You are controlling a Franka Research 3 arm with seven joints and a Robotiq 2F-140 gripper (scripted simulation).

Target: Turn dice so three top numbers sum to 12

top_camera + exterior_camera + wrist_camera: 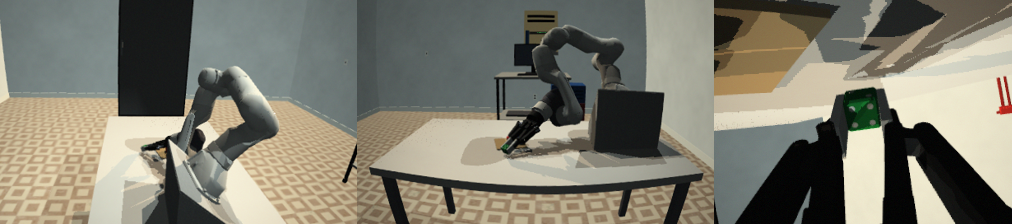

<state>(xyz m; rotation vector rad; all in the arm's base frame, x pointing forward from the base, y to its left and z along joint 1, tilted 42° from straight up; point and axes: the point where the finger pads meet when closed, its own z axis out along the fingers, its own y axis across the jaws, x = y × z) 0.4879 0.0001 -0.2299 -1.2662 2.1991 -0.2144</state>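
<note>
Right now the green die is 10 mm to the left of my hand, 10 mm below it and 10 mm ahead of it. Also, from my hand: blue die 130 mm to the right, 30 mm behind, 20 mm below; red die 130 mm to the right, 20 mm below, 10 mm ahead; tan mat 130 mm to the right, 40 mm below, 10 mm ahead.
</note>
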